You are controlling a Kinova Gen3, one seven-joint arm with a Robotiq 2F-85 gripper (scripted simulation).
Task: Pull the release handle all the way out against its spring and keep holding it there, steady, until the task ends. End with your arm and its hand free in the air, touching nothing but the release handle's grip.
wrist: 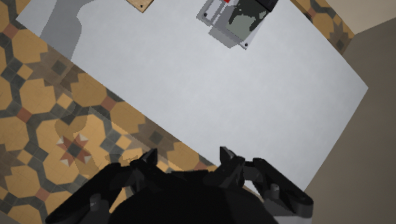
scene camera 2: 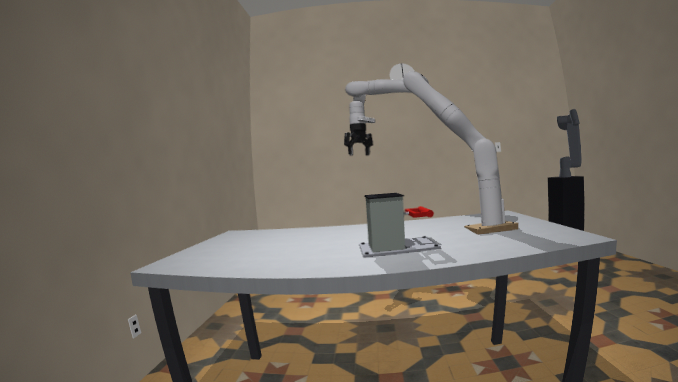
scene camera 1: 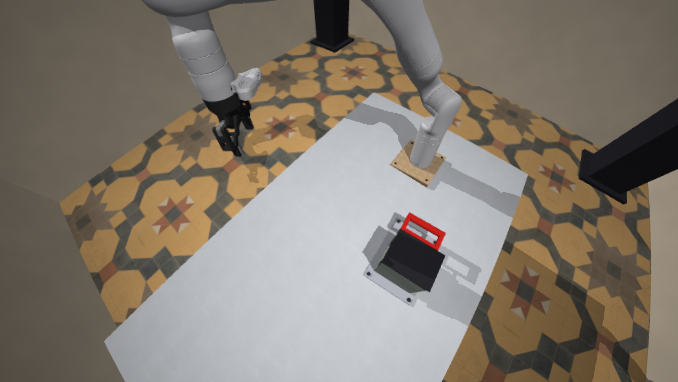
Labels:
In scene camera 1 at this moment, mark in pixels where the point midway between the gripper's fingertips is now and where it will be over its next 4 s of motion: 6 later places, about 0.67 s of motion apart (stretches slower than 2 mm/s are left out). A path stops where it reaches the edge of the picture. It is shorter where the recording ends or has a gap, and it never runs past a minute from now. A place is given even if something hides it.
The gripper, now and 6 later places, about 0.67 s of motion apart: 245, 141; 254, 152; 281, 175; 330, 199; 384, 202; 412, 200; 428, 211

